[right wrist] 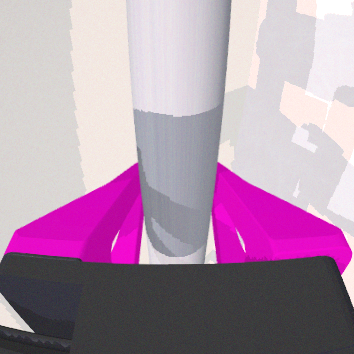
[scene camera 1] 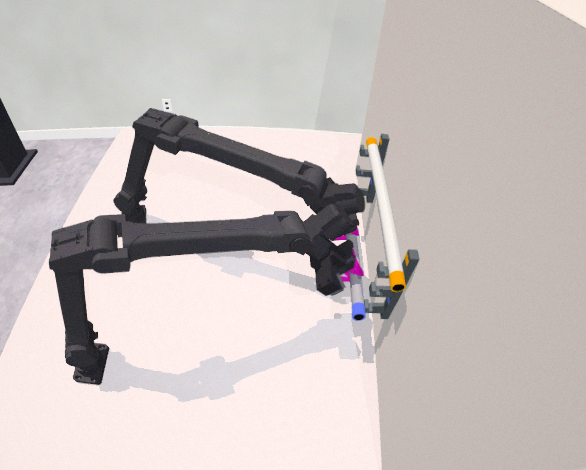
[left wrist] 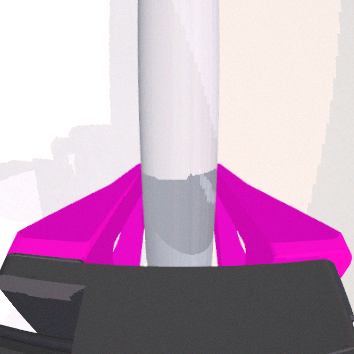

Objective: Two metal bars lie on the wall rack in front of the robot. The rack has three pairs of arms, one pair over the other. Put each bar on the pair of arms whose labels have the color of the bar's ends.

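Places are measured from the left arm's base along level axes (x ahead, y left, z up), in metres.
Pixels of known places: left gripper, fingertip midpoint: [scene camera 1: 353, 235] [left wrist: 178, 175]; right gripper, fingertip midpoint: [right wrist: 177, 173] [scene camera 1: 357, 276]; left arm's base, origin of the base link: [scene camera 1: 135, 220]; right arm's base, origin of the base link: [scene camera 1: 92, 363].
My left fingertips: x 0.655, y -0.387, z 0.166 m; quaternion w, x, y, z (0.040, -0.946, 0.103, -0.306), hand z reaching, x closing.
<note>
Ahead of a thing's pixels: the offset from my left fingertips to its top centre. "pt": to the spot under its first point.
The blue-ended bar [scene camera 1: 356, 291] [left wrist: 179, 100] [right wrist: 179, 65] is held in front of the rack's lower part, its near blue end beside the tip of a lowest arm; contact is unclear. My left gripper [scene camera 1: 353, 235] [left wrist: 178, 175] is shut on this bar. My right gripper [scene camera 1: 353, 271] [right wrist: 177, 173] is shut on the same bar, nearer the visible blue end. The far end is hidden behind the left arm. The orange-ended bar {dx +0.022, dy -0.059, dz +0.206 m} [scene camera 1: 384, 205] lies across the top pair of arms, by orange labels. The wall rack {pt dx -0.018, dy -0.259, dz +0.236 m} [scene camera 1: 413, 256] shows blue labels low on its posts; the middle labels are hidden.
The rack's far post {pt dx +0.110, dy +0.124, dz +0.229 m} [scene camera 1: 384, 140] stands near the top right, close to the left arm's wrist. The two wrists are close together in scene camera 1. The orange-ended bar spans both posts above the held bar. The wall rises at the right.
</note>
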